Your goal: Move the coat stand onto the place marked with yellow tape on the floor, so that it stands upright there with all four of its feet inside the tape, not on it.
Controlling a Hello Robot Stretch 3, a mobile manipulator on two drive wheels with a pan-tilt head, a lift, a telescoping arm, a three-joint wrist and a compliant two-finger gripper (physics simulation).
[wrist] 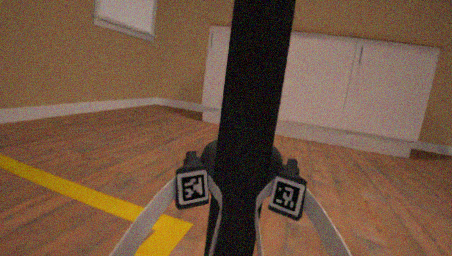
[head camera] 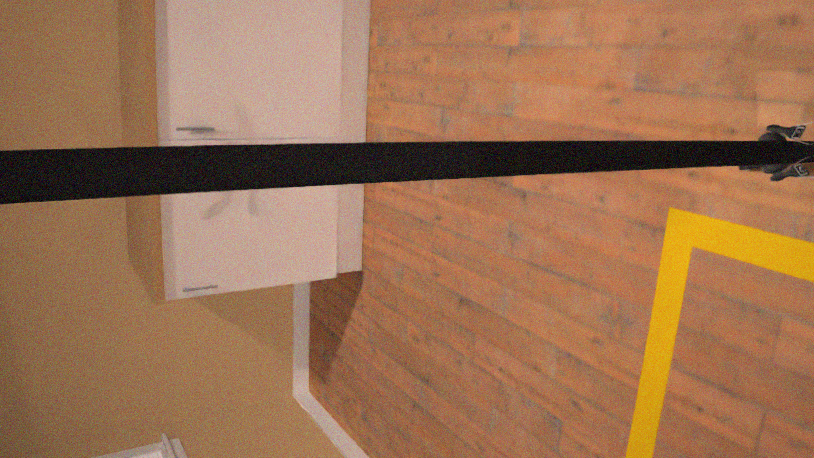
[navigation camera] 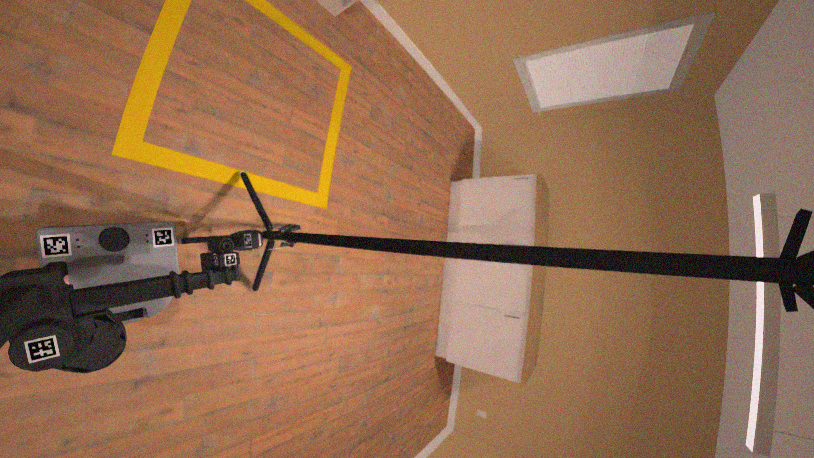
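Where they show: robot's base, origin of the base link: (navigation camera: 114, 237).
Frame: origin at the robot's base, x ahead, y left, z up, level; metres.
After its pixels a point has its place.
Note:
The black coat stand (head camera: 341, 162) {x -0.019, y -0.460, z 1.084 m} (navigation camera: 512, 253) {x -0.015, y -0.460, z 1.133 m} (wrist: 257, 75) appears upright. Three of its feet show in the navigation view; the fourth cannot be made out. One foot's tip lies over the near band of the yellow tape square (head camera: 660, 341) {x 0.410, y -0.967, z 0.001 m} (navigation camera: 334, 131) {x 0.542, y -1.001, z 0.001 m} (wrist: 90, 195); the pole and the other two visible feet are outside the tape, beside its near corner. My gripper (head camera: 782, 152) (navigation camera: 291, 235) {x -0.020, y -0.524, z 0.358 m} (wrist: 241, 160) {x -0.020, y -0.524, z 0.358 m} is shut on the pole low down, a fingertip against each side. Most of the feet are out of the head view.
A white cabinet (head camera: 256, 68) {x -0.479, y -2.284, z 0.505 m} (navigation camera: 489, 216) {x -0.006, y -2.378, z 0.456 m} (wrist: 320, 80) stands against the wall beyond the stand. A window (navigation camera: 603, 68) {x 1.253, y -2.600, z 1.451 m} (wrist: 125, 15) is in the adjoining wall. My base (navigation camera: 142, 262) {x -0.076, y -0.066, z 0.160 m} is close behind the stand, and my arm (navigation camera: 130, 293) {x -0.103, y -0.020, z 0.470 m} reaches low across it.

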